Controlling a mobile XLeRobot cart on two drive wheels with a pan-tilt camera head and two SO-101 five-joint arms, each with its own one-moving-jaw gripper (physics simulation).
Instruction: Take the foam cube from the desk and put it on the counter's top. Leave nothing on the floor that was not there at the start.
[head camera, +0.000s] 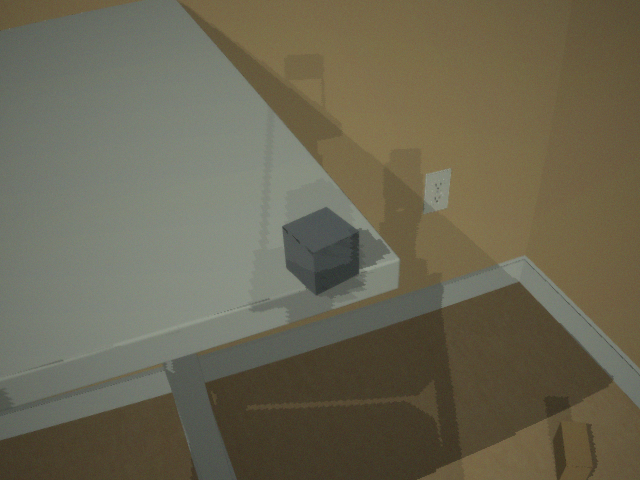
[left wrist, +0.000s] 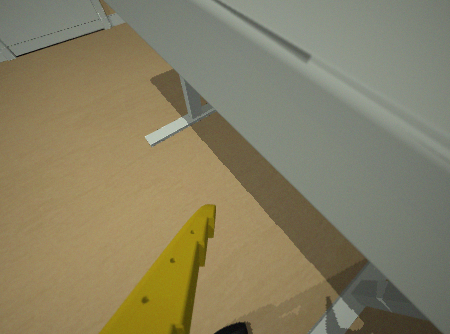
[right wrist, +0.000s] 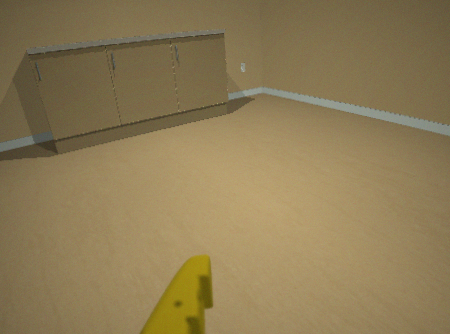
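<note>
The dark grey foam cube (head camera: 320, 250) sits on the pale grey desk (head camera: 155, 180) (left wrist: 300, 140), at its near edge close to the right corner in the head view. My left gripper (left wrist: 206, 220) is open and empty. Its notched yellow jaw hangs over the floor beside the desk's edge in the left wrist view, with the moving jaw out of the picture. My right gripper (right wrist: 202, 270) is open and empty, with one jaw showing over the floor. The counter (right wrist: 140, 85) stands far off by the wall, its top (right wrist: 125, 42) seen nearly edge-on. Neither gripper shows in the head view.
A grey desk leg (head camera: 199, 413) stands below the desk, and a desk foot (left wrist: 167, 131) sticks out over the floor. A tan block-like shape (head camera: 576, 449) shows at the lower right; what it is I cannot tell. A wall outlet (head camera: 437, 191) is behind the desk.
</note>
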